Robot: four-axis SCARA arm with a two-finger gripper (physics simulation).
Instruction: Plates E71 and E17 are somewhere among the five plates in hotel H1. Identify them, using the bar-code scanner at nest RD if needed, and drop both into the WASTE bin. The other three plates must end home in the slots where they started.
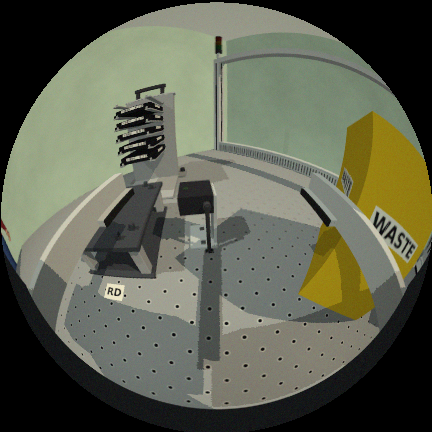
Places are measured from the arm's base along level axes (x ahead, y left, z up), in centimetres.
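Pixels of known places: gripper, fingertip midpoint: [216,176].
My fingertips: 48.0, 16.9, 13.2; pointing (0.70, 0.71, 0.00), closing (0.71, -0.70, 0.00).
Ahead of a thing's pixels: the offset from my fingertips to its top centre, as dx, dy, dz. "spot": to the spot under its first point. Level surfaces: height alone.
Hotel H1 [171,132] stands at the back left, a grey panel with a handle on top. Several dark plates {+4.2, +29.3, +4.7} [140,134] with pale labels lie stacked in its slots; their codes are too small to read. Nest RD {-6.8, +14.4, -5.0} [142,210] is a raised dark platform with small pegs and no plate on it, behind the RD label. The scanner {+2.5, +6.1, -3.7} [196,197] is a black box beside the nest. The yellow WASTE bin {+12.3, -15.3, +8.0} [395,175] stands at the right, partly behind the right finger; its inside is hidden. My gripper [216,176] is open and empty, its fingers wide apart at left and right.
A thin dark post {spot: +1.7, +3.0, -8.2} [209,230] rises from the perforated deck {dz -11.9} [260,355] in front of the scanner. A signal light {spot: +53.3, +52.2, +61.0} [218,45] stands on a frame post at the back. A low slotted rail {spot: +52.4, +17.5, -11.0} [275,161] runs along the back right. A bit of red and blue shows at the left edge.
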